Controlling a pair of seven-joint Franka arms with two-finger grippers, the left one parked.
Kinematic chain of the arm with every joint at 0, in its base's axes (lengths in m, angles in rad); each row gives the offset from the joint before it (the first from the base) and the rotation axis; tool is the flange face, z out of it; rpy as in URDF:
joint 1: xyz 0 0 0.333 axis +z
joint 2: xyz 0 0 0 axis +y
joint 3: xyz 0 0 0.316 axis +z
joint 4: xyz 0.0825 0 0 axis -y
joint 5: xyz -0.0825 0 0.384 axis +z
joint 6: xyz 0 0 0 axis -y
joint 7: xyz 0.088 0 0 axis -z
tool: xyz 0 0 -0.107 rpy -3.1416 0 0
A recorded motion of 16 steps. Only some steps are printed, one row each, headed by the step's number.
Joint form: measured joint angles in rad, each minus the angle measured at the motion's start. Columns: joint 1, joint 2, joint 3, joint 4, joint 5, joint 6, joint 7.
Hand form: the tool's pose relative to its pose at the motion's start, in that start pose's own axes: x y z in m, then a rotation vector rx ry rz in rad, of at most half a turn. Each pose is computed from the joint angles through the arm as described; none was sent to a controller.
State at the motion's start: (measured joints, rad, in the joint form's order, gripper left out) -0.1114 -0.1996 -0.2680 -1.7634 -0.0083 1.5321 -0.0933
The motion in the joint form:
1: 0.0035 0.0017 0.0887 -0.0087 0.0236 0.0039 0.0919
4: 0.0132 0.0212 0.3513 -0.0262 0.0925 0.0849 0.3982
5: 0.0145 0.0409 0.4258 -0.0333 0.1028 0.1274 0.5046
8: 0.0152 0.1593 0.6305 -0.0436 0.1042 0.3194 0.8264
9: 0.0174 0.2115 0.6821 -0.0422 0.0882 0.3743 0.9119
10: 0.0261 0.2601 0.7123 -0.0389 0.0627 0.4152 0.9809
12: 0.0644 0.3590 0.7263 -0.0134 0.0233 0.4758 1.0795
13: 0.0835 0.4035 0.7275 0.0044 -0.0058 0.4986 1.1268
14: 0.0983 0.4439 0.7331 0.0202 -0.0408 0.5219 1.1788
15: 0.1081 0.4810 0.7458 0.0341 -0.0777 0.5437 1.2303
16: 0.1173 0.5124 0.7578 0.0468 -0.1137 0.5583 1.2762
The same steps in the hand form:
1: 0.0033 -0.0518 0.0047 0.0028 -0.0068 0.0014
4: -0.0037 -0.2047 0.0216 0.0212 0.0209 0.0437
5: -0.0070 -0.2463 0.0341 0.0255 0.0290 0.0782
8: -0.0089 -0.3585 0.0904 0.0687 0.0581 0.2063
9: -0.0085 -0.3866 0.1133 0.0772 0.0550 0.2386
10: -0.0069 -0.4064 0.1342 0.0758 0.0521 0.2652
12: 0.0010 -0.4358 0.1707 0.0799 0.0377 0.3060
13: 0.0053 -0.4476 0.1854 0.0763 0.0403 0.3257
14: 0.0082 -0.4591 0.1989 0.0718 0.0493 0.3468
15: 0.0091 -0.4710 0.2114 0.0683 0.0594 0.3638
16: 0.0084 -0.4817 0.2219 0.0626 0.0693 0.3760

